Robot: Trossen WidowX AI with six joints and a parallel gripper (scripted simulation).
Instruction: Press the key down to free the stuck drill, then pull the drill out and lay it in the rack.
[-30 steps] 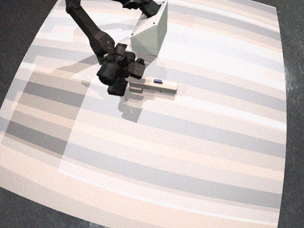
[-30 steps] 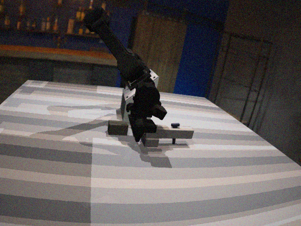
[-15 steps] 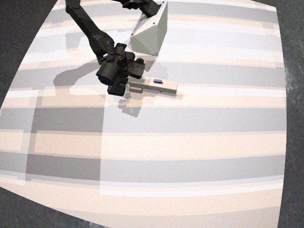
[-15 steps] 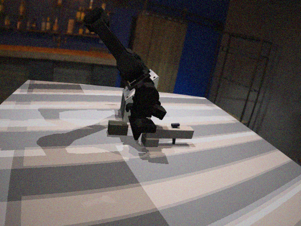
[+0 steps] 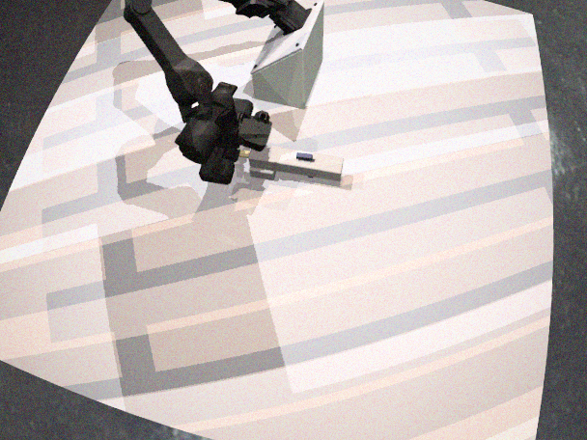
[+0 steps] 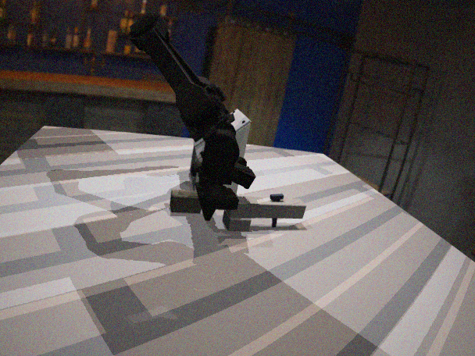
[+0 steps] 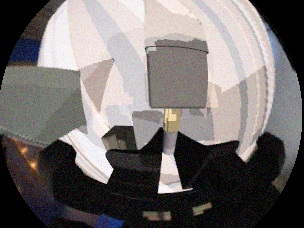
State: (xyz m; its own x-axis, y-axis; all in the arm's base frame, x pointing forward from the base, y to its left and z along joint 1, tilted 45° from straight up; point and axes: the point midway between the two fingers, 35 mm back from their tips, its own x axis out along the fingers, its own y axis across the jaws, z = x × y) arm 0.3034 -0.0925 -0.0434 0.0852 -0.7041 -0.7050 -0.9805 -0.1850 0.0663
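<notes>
Now: the drill 50 mm to the left of my gripper tip, 30 mm above it and 10 mm behind it. Round my gripper tip: key: 150 mm to the left, 40 mm above, 30 mm behind; then block: 130 mm to the left, 30 mm above, 20 mm behind; then slotted rack: 70 mm behind, 50 mm to the right.
</notes>
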